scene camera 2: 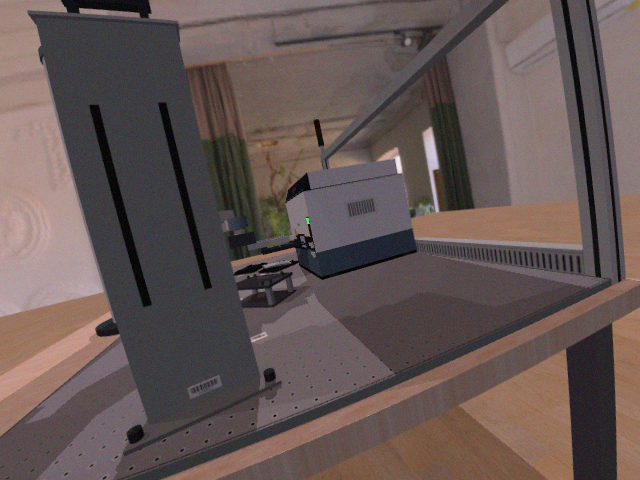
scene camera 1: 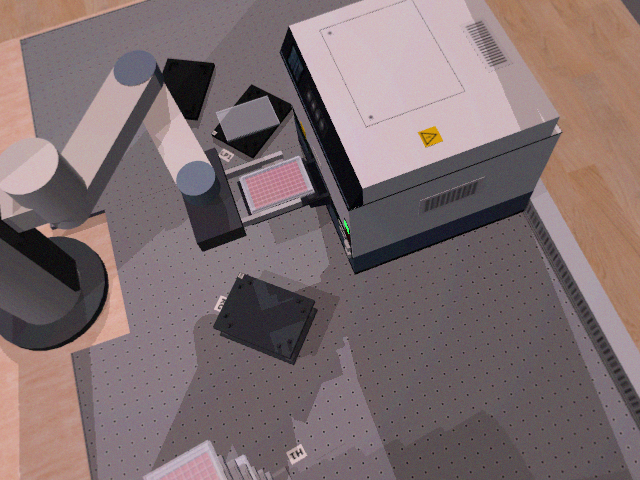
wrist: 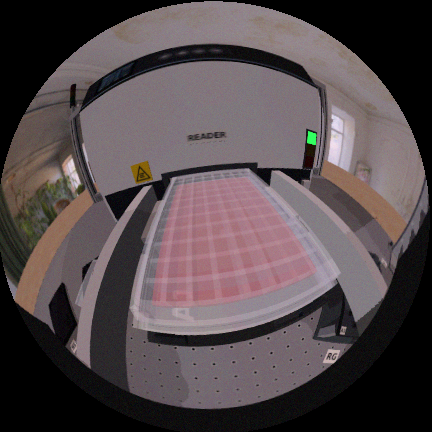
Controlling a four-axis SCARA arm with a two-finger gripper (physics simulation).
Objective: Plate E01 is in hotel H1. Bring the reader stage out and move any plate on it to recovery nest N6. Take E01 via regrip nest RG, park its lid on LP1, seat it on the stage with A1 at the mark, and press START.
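Frame: origin at the arm's base, x ahead, y left, z up, level; millimetres.
Seen in the pictures: gripper, fingertip midpoint: (scene camera 2: 286, 237) (scene camera 1: 291, 177) (wrist: 214, 184); arm's base, link origin: (scene camera 1: 51, 293).
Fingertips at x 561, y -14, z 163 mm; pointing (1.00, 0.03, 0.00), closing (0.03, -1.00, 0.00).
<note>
Pixels of each thing's top centre, then the offset from my fingertips to it. "pt": a spot on its surface instead.
- plate with pink wells, top centre: (wrist: 220, 200) (scene camera 1: 275, 182) dx -33, dy -1, dz +4 mm
- reader, top centre: (scene camera 1: 414, 68) (wrist: 195, 79) (scene camera 2: 334, 175) dx +245, dy +5, dz +201 mm
- clear lid, top centre: (scene camera 1: 247, 116) (wrist: 90, 280) (scene camera 2: 276, 262) dx -42, dy +263, dz -122 mm
- nest LP1, top centre: (scene camera 1: 251, 116) (wrist: 94, 278) (scene camera 2: 278, 263) dx -33, dy +264, dz -130 mm
- Regrip nest RG, top centre: (scene camera 1: 263, 312) (wrist: 372, 281) (scene camera 2: 258, 277) dx -135, dy -213, dz -80 mm
- pink plate, surface spot: (scene camera 1: 188, 467) pt dx -244, dy -491, dz +279 mm
- H1 label, surface spot: (scene camera 1: 296, 454) pt dx -159, dy -470, dz -150 mm
- black nest, top centre: (scene camera 1: 180, 85) (scene camera 2: 250, 266) dx -168, dy +416, dz -132 mm
My gripper (scene camera 1: 289, 178) (wrist: 214, 184) is shut on a plate with pink wells (scene camera 1: 277, 184) (wrist: 230, 240). Its fingers lie along the plate's long sides. The plate is level, over the extended dark stage (scene camera 1: 319, 189) (wrist: 225, 338) in front of the reader (scene camera 1: 408, 56) (scene camera 2: 356, 206) (wrist: 200, 110); whether it rests on the stage I cannot tell. A letter A shows near its left near corner in the wrist view. A clear lid (scene camera 1: 248, 118) lies on nest LP1 (scene camera 1: 253, 147), turned relative to it. Regrip nest RG (scene camera 1: 268, 315) holds no plate. START cannot be made out.
The reader's status light (scene camera 1: 346, 226) (scene camera 2: 308, 221) (wrist: 311, 137) is green. A pink plate (scene camera 1: 188, 467) shows at hotel H1, by the H1 label (scene camera 1: 296, 454). A tall grey tower (scene camera 2: 149, 206) stands in scene camera 2. Another black nest (scene camera 1: 188, 85) lies beyond LP1.
</note>
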